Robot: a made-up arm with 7 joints. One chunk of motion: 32 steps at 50 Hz.
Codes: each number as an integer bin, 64 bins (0 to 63) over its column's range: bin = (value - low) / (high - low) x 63, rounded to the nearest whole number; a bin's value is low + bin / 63 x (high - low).
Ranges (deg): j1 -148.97..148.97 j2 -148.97..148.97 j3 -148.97..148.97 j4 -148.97..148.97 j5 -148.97..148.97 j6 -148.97..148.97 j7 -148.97..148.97
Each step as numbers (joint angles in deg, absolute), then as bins.
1 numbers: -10.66 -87.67 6.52 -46.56 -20.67 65.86 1.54
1 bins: 29 13 33 22 27 45 32
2 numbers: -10.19 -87.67 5.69 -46.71 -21.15 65.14 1.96
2 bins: 29 13 33 22 27 45 32
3 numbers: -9.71 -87.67 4.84 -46.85 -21.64 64.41 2.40
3 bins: 29 13 33 22 27 45 32
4 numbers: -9.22 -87.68 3.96 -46.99 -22.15 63.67 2.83
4 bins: 30 13 32 22 27 45 32
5 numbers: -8.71 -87.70 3.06 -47.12 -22.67 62.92 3.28
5 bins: 30 13 32 22 27 45 32
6 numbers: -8.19 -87.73 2.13 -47.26 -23.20 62.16 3.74
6 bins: 30 13 32 22 27 45 32
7 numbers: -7.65 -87.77 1.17 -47.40 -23.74 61.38 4.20
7 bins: 30 13 32 21 26 44 32
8 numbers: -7.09 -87.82 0.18 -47.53 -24.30 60.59 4.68
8 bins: 30 13 32 21 26 44 32
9 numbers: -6.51 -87.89 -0.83 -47.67 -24.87 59.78 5.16
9 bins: 30 13 31 21 26 44 33
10 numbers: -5.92 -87.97 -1.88 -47.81 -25.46 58.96 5.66
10 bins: 30 13 31 21 26 44 33
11 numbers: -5.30 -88.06 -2.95 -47.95 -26.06 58.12 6.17
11 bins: 30 13 31 21 26 44 33
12 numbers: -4.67 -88.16 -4.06 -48.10 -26.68 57.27 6.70
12 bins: 31 13 31 21 26 44 33
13 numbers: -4.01 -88.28 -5.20 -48.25 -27.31 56.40 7.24
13 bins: 31 13 30 21 26 43 33
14 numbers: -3.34 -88.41 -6.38 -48.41 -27.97 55.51 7.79
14 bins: 31 13 30 21 26 43 33
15 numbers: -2.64 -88.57 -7.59 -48.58 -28.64 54.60 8.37
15 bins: 31 13 30 21 25 43 33
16 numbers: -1.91 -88.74 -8.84 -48.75 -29.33 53.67 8.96
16 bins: 31 13 30 21 25 43 33
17 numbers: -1.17 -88.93 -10.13 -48.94 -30.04 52.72 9.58
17 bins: 31 13 29 21 25 43 34
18 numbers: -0.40 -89.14 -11.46 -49.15 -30.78 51.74 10.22
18 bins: 31 13 29 21 25 42 34
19 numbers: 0.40 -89.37 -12.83 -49.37 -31.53 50.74 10.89
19 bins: 32 13 29 21 25 42 34
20 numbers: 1.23 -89.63 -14.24 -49.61 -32.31 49.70 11.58
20 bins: 32 13 28 21 25 42 34
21 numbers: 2.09 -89.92 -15.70 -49.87 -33.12 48.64 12.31
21 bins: 32 12 28 21 24 42 34
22 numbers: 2.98 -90.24 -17.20 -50.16 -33.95 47.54 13.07
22 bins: 32 12 28 21 24 42 34
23 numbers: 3.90 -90.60 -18.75 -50.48 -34.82 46.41 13.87
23 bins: 32 12 28 21 24 41 34
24 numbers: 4.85 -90.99 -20.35 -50.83 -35.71 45.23 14.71
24 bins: 33 12 27 21 24 41 35
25 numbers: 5.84 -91.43 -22.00 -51.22 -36.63 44.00 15.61
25 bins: 33 12 27 21 24 41 35
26 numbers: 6.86 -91.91 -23.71 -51.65 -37.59 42.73 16.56
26 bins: 33 12 26 21 24 41 35
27 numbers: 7.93 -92.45 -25.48 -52.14 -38.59 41.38 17.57
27 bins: 33 12 26 20 23 40 35
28 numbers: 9.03 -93.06 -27.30 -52.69 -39.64 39.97 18.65
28 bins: 33 12 26 20 23 40 35
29 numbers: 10.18 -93.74 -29.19 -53.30 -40.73 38.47 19.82
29 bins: 34 12 25 20 23 40 36
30 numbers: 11.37 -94.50 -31.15 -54.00 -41.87 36.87 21.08
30 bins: 34 12 25 20 23 39 36
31 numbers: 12.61 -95.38 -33.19 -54.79 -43.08 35.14 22.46
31 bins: 34 11 24 20 22 39 36
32 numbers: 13.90 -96.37 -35.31 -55.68 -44.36 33.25 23.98
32 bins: 34 11 24 20 22 39 37
